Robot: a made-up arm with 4 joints.
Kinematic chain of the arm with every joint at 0, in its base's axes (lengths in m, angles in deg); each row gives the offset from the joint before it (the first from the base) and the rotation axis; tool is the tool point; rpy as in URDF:
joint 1: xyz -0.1 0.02 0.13 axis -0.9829 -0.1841 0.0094
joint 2: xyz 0.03 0 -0.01 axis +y
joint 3: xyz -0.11 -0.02 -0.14 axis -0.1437 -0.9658 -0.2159
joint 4: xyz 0.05 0.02 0 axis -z
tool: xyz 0.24 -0.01 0.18 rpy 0 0 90
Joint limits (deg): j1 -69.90..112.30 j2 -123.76..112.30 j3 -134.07..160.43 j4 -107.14..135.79
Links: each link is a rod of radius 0.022 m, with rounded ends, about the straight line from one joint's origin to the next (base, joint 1, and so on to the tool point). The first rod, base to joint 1, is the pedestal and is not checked.
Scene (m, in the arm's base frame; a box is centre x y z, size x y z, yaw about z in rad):
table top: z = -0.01
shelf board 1: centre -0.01 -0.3 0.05 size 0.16 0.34 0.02 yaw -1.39
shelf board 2: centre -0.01 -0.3 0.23 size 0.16 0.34 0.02 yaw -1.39
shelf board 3: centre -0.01 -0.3 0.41 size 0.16 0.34 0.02 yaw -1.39
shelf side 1: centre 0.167 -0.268 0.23 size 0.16 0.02 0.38 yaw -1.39
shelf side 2: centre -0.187 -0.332 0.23 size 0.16 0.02 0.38 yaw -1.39
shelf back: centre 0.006 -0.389 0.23 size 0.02 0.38 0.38 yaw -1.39
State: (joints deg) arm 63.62 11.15 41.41 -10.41
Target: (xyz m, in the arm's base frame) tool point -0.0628 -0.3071 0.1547
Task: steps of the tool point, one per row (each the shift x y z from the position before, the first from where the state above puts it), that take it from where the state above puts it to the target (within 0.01 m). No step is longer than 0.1 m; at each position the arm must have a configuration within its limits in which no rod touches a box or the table.
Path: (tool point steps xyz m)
1: 0.0770 -0.0425 -0.0031
2: 0.0589 -0.0650 -0.0101
3: 0.0329 -0.0819 -0.0116
4: 0.0019 -0.0900 -0.0092
5: -0.0303 -0.0877 -0.0044
6: -0.0602 -0.0747 0.0001
7: -0.0841 -0.0525 0.0026

